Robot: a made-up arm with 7 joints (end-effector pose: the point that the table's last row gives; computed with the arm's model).
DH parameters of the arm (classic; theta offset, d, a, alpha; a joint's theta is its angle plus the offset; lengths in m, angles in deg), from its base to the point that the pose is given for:
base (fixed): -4.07 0 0 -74.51
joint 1: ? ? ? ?
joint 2: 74 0 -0.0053 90
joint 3: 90 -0.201 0.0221 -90
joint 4: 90 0.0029 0.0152 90
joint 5: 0 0.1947 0 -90
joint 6: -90 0 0.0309 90
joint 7: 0 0 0 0
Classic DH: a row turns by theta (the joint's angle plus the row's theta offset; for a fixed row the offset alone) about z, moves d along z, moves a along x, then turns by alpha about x.
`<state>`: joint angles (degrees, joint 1 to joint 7).
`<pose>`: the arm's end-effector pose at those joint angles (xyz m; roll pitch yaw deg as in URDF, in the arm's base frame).
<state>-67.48 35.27 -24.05 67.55 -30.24 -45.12 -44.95</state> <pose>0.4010 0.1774 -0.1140 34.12 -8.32 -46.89</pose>
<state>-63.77 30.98 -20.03 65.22 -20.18 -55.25 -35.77</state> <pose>0.3932 0.1527 -0.1360 40.86 -15.24 -48.70</pose>
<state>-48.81 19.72 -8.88 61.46 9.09 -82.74 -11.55</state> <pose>0.3330 0.1090 -0.2252 49.69 -32.91 -57.27</pose>
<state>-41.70 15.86 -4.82 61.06 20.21 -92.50 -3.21</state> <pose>0.2948 0.1004 -0.2641 48.04 -38.05 -59.48</pose>
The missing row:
joint 1: -75.12 0.0602 -0.0219 -90
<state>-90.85 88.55 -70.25 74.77 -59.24 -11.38 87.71</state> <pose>0.2348 0.4182 0.1005 -22.67 -32.14 147.34</pose>
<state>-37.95 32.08 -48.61 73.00 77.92 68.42 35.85</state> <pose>0.2388 0.2258 -0.3040 177.50 -19.88 5.57</pose>
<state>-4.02 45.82 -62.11 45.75 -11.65 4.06 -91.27</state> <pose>0.0168 0.2323 -0.3763 -93.51 8.50 -149.84</pose>
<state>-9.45 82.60 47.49 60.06 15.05 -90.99 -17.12</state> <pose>0.1161 0.4311 0.0350 102.97 -8.70 -27.04</pose>
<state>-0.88 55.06 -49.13 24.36 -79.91 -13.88 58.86</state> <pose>0.0775 0.2255 -0.3344 46.60 31.90 78.55</pose>
